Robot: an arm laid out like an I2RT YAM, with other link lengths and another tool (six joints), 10 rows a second.
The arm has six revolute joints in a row. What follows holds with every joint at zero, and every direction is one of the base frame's.
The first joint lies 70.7 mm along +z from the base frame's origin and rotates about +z.
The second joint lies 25 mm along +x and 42.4 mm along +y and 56.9 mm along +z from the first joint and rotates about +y.
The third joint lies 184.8 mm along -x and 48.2 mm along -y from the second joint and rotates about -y.
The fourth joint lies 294 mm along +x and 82.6 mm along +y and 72 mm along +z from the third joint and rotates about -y.
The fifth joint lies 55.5 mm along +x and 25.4 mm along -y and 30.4 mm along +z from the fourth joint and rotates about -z.
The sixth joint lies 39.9 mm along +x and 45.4 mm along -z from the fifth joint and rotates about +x.
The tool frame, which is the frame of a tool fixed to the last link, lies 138 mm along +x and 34 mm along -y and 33 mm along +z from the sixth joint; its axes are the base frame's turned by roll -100.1, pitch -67.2 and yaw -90 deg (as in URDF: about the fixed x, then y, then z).
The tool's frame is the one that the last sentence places.
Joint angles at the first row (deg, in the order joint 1, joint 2, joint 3, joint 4, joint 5, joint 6):
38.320, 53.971, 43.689, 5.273, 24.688, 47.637
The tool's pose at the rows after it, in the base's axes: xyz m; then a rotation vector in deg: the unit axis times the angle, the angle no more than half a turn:
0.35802 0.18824 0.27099 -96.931 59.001 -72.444
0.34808 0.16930 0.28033 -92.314 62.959 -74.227
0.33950 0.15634 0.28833 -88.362 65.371 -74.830
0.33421 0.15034 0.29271 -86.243 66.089 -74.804
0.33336 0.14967 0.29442 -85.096 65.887 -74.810
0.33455 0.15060 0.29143 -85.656 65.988 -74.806
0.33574 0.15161 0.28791 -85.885 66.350 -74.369
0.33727 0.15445 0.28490 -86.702 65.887 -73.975
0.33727 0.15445 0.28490 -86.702 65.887 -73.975
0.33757 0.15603 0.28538 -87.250 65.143 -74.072
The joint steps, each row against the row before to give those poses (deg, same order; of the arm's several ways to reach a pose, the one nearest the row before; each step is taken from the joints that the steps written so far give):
0.000, -3.424, -1.409, 0.000, 3.508, 0.609
0.001, -4.307, -2.021, 0.000, 3.864, 1.317
0.000, -3.692, -1.588, 0.001, 2.299, 1.232
0.000, -2.464, -1.142, -0.001, 0.710, 0.615
0.000, -0.621, -0.614, 1.049, 0.000, 0.006
-0.002, 0.523, 0.001, 0.005, -0.001, 0.000
0.002, 0.532, -0.003, 0.002, 0.001, 0.527
-0.001, 0.526, 0.000, 0.000, -0.616, 0.001
0.000, 0.000, 0.000, 0.000, 0.000, 0.000
0.001, 0.001, 0.001, -0.002, -0.521, -0.523

